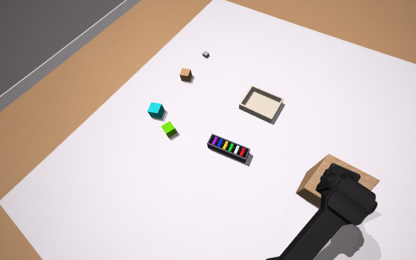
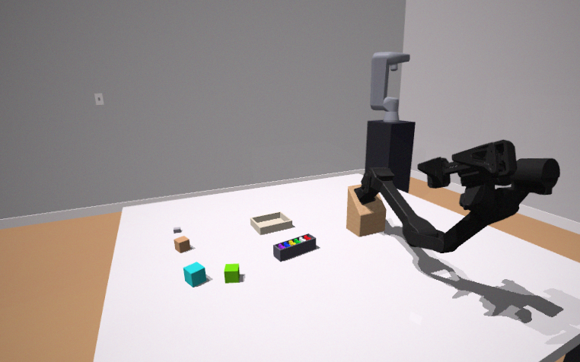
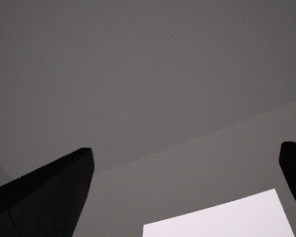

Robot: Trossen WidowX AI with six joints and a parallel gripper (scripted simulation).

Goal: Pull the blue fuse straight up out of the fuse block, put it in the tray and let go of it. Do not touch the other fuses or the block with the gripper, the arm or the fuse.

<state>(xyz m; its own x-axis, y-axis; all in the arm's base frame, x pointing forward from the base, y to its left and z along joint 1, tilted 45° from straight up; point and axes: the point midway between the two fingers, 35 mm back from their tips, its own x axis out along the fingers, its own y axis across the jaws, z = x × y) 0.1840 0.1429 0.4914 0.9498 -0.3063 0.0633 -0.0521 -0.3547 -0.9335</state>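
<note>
My gripper tip is 100 mm short of the blue fuse, 410 mm to the left of it and 350 mm above it. The rest, counted from my gripper tip: grey cube 380 mm ahead, 770 mm to the right, 370 mm below; tray 50 mm ahead, 640 mm to the right, 370 mm below.
</note>
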